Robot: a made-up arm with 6 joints. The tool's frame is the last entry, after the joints.
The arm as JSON. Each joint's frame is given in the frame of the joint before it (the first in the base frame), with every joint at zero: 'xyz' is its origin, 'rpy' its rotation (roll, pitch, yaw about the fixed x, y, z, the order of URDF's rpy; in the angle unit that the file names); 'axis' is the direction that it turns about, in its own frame. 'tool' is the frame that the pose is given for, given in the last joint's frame.
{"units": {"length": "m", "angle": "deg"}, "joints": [
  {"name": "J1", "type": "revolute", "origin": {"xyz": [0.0, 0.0, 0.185], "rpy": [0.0, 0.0, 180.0]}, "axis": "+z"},
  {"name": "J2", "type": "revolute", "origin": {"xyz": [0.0, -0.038, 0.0], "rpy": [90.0, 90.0, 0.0]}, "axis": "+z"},
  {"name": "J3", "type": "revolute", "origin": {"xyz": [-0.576, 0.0, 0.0], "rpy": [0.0, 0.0, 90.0]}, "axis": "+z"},
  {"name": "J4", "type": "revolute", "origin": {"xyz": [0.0, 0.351, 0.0], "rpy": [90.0, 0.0, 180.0]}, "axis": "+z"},
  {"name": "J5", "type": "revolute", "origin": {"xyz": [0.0, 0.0, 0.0], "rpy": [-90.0, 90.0, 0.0]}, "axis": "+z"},
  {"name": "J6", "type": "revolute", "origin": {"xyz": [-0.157, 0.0, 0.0], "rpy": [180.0, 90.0, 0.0]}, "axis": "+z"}
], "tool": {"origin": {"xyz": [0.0, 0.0, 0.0], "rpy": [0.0, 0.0, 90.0]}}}
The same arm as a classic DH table. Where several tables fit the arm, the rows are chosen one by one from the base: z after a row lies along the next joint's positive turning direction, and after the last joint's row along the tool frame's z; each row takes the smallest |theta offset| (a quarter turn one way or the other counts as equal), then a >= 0, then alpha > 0; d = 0 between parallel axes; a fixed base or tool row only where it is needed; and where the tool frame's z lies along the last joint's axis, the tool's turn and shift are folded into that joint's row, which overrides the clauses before.
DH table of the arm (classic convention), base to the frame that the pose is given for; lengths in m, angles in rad. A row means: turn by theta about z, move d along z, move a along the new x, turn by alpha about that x. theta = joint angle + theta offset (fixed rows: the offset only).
J1: a 0, alpha -1.5708, d 0.185, theta_offset 0
J2: a 0.576, alpha 0, d 0, theta_offset -1.5708
J3: a 0, alpha 1.5708, d 0.038, theta_offset 1.5708
J4: a 0, alpha -1.5708, d 0.351, theta_offset 0
J5: a 0, alpha 1.5708, d 0, theta_offset 0
J6: a 0, alpha 0, d 0.157, theta_offset 0

